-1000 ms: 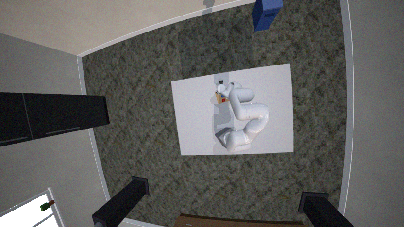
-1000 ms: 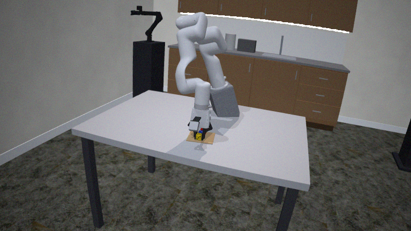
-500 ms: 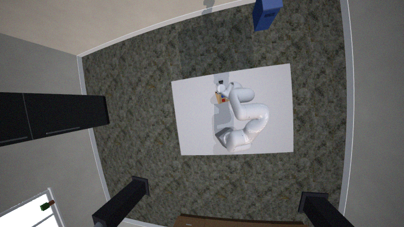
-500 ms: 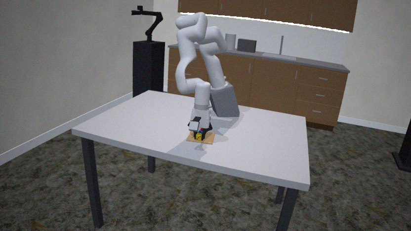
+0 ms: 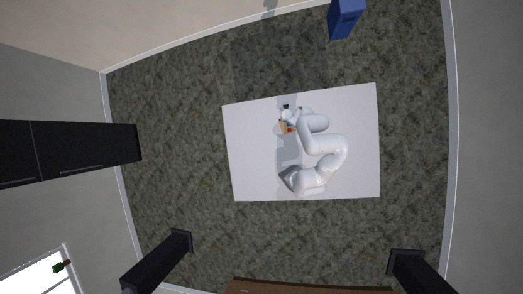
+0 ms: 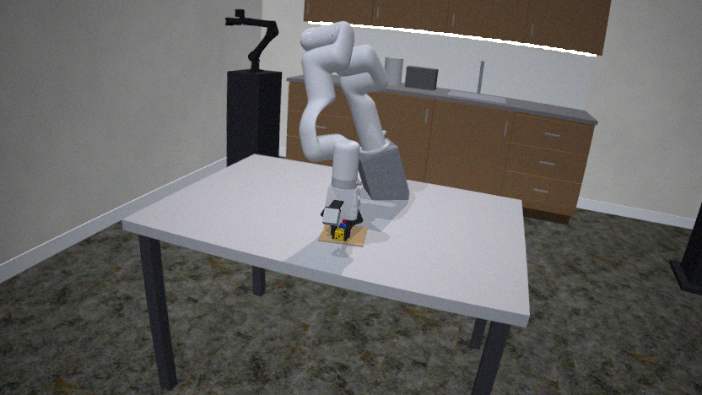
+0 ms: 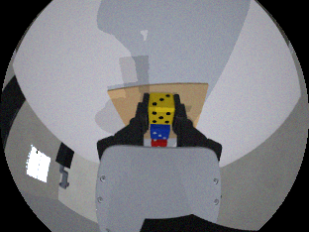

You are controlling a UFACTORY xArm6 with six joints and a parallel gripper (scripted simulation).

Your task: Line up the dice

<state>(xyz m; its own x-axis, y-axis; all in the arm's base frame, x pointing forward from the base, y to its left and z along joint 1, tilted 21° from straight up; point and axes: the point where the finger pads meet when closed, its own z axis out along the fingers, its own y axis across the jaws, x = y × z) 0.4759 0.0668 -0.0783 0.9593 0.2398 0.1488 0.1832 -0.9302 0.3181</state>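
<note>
The yellow die is 1 cm below my hand. The rest, counted from my hand: red die: 9 cm behind, 2 cm to the right, 1 cm below; then blue die: 5 cm behind, 1 cm to the right, 1 cm below; then tan mat: 4 cm behind, 3 cm below, 1 cm to the right.
</note>
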